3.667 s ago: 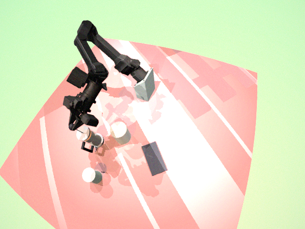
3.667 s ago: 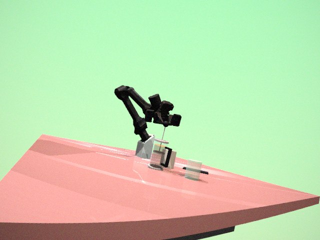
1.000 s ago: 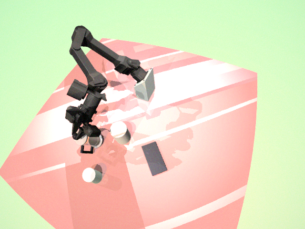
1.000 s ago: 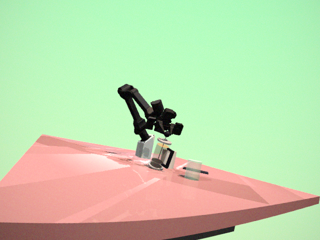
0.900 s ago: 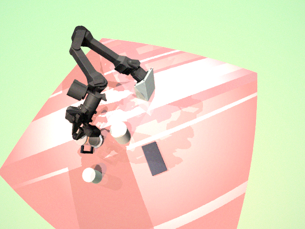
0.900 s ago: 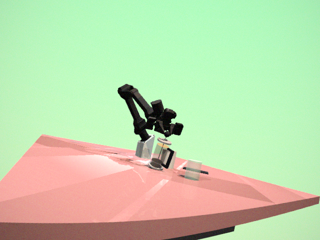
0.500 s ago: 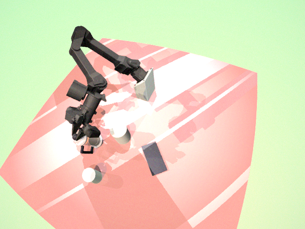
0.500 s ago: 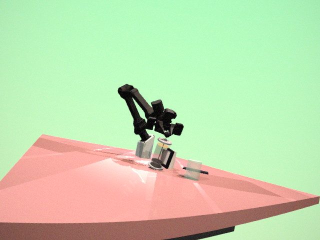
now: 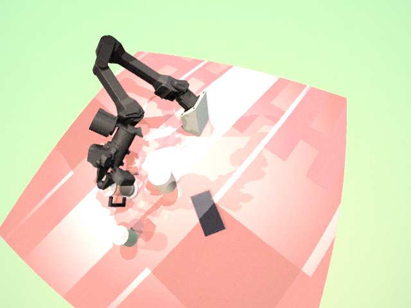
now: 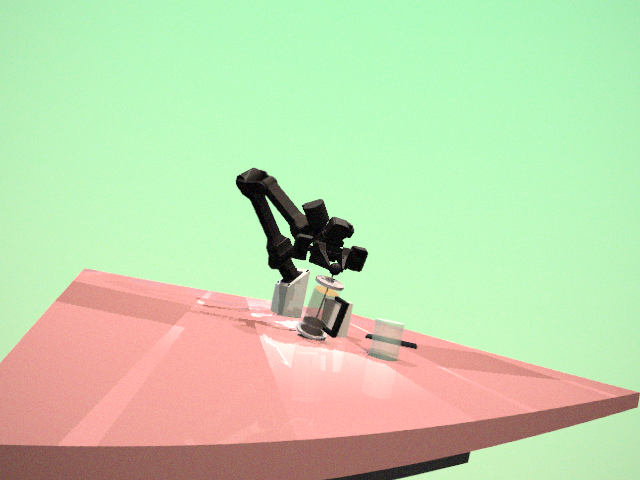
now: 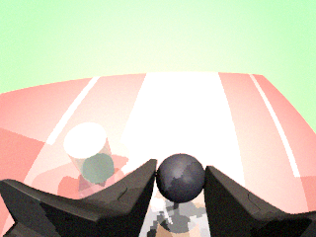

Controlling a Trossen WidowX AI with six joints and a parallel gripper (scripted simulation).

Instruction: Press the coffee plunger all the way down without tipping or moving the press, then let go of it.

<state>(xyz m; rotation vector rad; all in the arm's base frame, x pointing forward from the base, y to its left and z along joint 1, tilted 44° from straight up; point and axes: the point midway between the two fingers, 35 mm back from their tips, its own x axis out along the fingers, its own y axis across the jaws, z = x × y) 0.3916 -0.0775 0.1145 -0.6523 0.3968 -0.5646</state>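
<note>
My gripper tip is 20 mm past the coffee press, 10 mm to the right of it and 80 mm above it. Also, from my gripper tip: white cylinder (130 mm behind, 130 mm to the left, 120 mm below).
</note>
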